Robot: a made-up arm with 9 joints. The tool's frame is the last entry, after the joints.
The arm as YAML. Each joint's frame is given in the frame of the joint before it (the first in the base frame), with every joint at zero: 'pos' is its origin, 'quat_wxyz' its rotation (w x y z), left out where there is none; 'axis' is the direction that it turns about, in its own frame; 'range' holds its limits. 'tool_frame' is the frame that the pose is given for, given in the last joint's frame.
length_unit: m
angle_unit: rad
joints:
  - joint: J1
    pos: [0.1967, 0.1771, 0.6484]
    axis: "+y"
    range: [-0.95, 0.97]
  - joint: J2
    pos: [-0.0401, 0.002, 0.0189]
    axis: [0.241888, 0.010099, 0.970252]
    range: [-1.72, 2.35]
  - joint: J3
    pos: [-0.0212, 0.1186, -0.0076]
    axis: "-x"
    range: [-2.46, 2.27]
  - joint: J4
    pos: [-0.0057, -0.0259, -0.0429]
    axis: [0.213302, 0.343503, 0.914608]
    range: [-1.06, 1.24]
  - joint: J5
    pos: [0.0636, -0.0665, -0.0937]
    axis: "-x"
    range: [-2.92, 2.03]
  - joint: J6
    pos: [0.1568, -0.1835, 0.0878]
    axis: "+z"
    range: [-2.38, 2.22]
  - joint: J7
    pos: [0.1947, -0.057, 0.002]
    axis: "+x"
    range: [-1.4, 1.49]
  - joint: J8
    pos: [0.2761, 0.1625, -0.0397]
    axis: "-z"
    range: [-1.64, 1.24]
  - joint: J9
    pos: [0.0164, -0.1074, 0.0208]
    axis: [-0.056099, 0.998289, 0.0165]
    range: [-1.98, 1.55]
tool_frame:
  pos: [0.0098, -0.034, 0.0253]
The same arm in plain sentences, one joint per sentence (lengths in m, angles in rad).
The arm has nine revolute joints in a row. What follows holds with every joint at zero, and every direction is one of the base frame's. Joint 1 is mounted 0.1967 m along +x and 0.1771 m along +y and 0.6484 m along +z from the base frame's origin and rotates about +y, from -0.95 to 0.97 rad. Joint 2 is mounted 0.0401 m along -x and 0.002 m along +y and 0.0189 m along +z from joint 1 and rotates about the direction (0.241888, 0.010099, 0.970252), from -1.72 to 2.35 rad. Joint 3 is mounted 0.0212 m along -x and 0.1186 m along +y and 0.0076 m along -z from joint 2 and rotates about -x, from -2.46 to 2.27 rad. Joint 4 is mounted 0.0057 m along -x and 0.0259 m along -y and 0.0429 m along -z from joint 3 and rotates about the direction (0.213302, 0.343503, 0.914608), from -1.06 to 1.24 rad. Joint 5 is mounted 0.0636 m along +x and 0.0665 m along -y and 0.0937 m along -z from joint 4 and rotates about -x, from -2.92 to 2.03 rad. Joint 6 is mounted 0.1568 m along +x and 0.1835 m along -y and 0.0878 m along +z from joint 5 and rotates about +z, from -2.38 to 2.22 rad. Joint 7 is mounted 0.1947 m along +x and 0.057 m along -y and 0.002 m along +z from joint 6 and rotates about +x, from -1.4 to 1.49 rad. Joint 8 is mounted 0.2761 m along +x and 0.1625 m along +y and 0.0397 m along -z from joint 7 and rotates about -z, from -1.64 to 1.24 rad. Joint 9 is mounted 0.0164 m along +x and 0.1074 m along -y and 0.0208 m along +z from joint 8 and rotates about the direction (-0.056099, 0.998289, 0.0165), from -1.98 to 1.55 rad. The tool frame, which is the frame that the pose is given for, is mounted 0.0098 m along +x and 0.034 m along -y and 0.0253 m along +z from joint 9; its axes are parallel to the base frame's.
